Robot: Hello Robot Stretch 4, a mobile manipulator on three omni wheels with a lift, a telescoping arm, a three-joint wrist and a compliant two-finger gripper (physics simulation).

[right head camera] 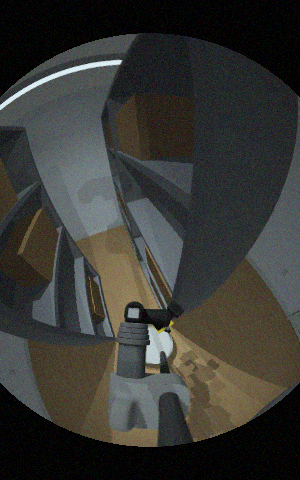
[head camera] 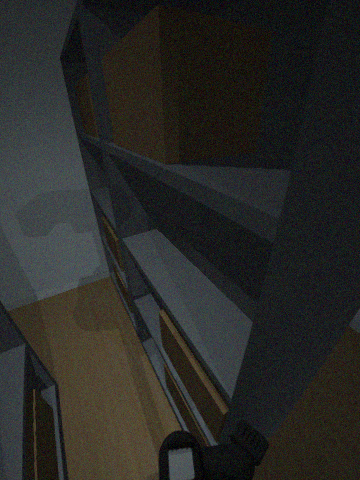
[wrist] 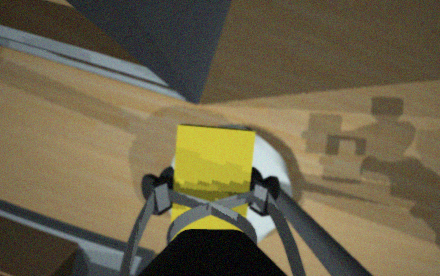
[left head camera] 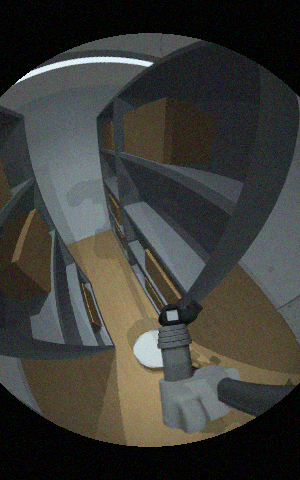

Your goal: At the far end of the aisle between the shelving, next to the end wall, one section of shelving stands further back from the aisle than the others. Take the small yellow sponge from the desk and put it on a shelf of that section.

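Pixels of known places: gripper, fingertip midpoint: point(wrist: 210, 182); robot's base, origin of the base link: point(right head camera: 152, 344) point(left head camera: 153, 347).
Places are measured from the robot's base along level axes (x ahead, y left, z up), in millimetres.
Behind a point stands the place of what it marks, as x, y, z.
Observation:
The yellow sponge point(wrist: 215, 155) {184, -113, 775} point(right head camera: 165, 327) is held between the two fingertips of my gripper point(wrist: 210, 182) {165, -87, 738}, which is shut on it. In the right head view a small yellow edge of it shows. Close by on the right stands grey shelving point(head camera: 305, 225) {268, -141, 1426} point(left head camera: 280, 150) {294, -219, 1576} point(right head camera: 240, 165) {291, -210, 1486}, its end panel towards me and its open shelves facing the aisle. Another row of shelving point(left head camera: 60, 351) {10, 416, 1011} point(right head camera: 60, 338) {-39, 524, 788} stands on the left. The end wall point(head camera: 40, 150) {1849, 874, 1311} point(left head camera: 65, 165) {1767, 1058, 1289} closes the aisle. I cannot tell which section stands further back. The desk does not show.
Brown boxes point(head camera: 135, 90) point(left head camera: 30, 250) stand on shelves on both sides. The wooden aisle floor point(head camera: 95, 370) {922, 551, -27} runs between the rows to the end wall. In the wrist view the right shelving's lower corner point(wrist: 185, 75) {265, -153, 639} is near the sponge. A white round base point(left head camera: 146, 348) {10, 77, 187} point(wrist: 272, 170) {-52, -143, 186} is below the gripper.

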